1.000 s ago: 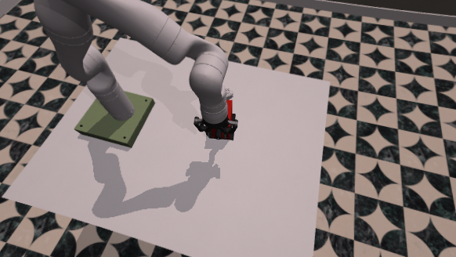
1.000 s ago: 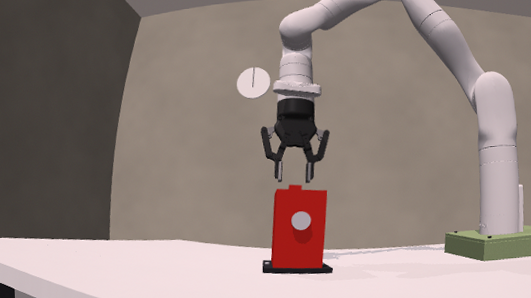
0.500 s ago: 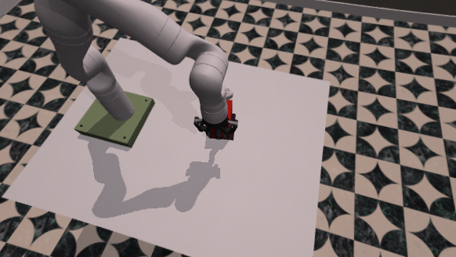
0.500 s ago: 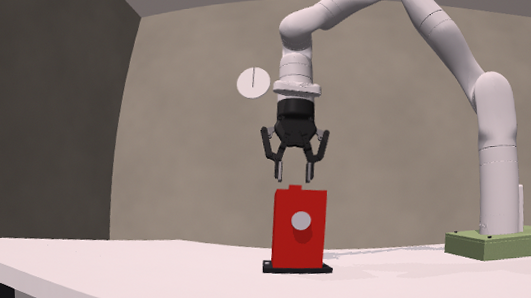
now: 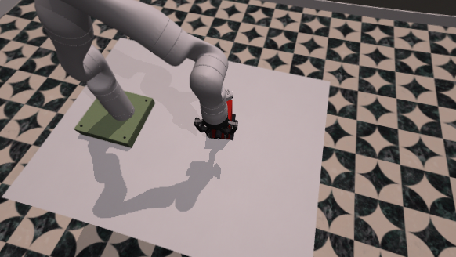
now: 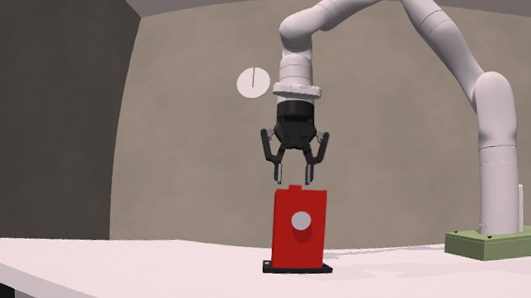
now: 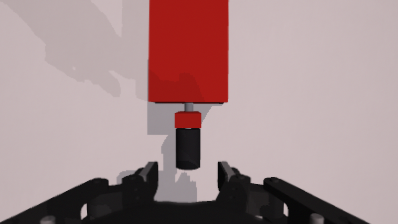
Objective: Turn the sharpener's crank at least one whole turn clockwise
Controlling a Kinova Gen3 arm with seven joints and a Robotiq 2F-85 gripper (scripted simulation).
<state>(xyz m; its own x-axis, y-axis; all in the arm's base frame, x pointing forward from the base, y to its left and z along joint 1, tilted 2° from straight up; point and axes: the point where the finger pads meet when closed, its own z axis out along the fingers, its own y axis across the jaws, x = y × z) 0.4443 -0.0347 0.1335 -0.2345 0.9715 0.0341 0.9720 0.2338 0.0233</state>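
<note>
My hand is 2 cm to the right of the black crank knob and 3 cm above it.
</note>
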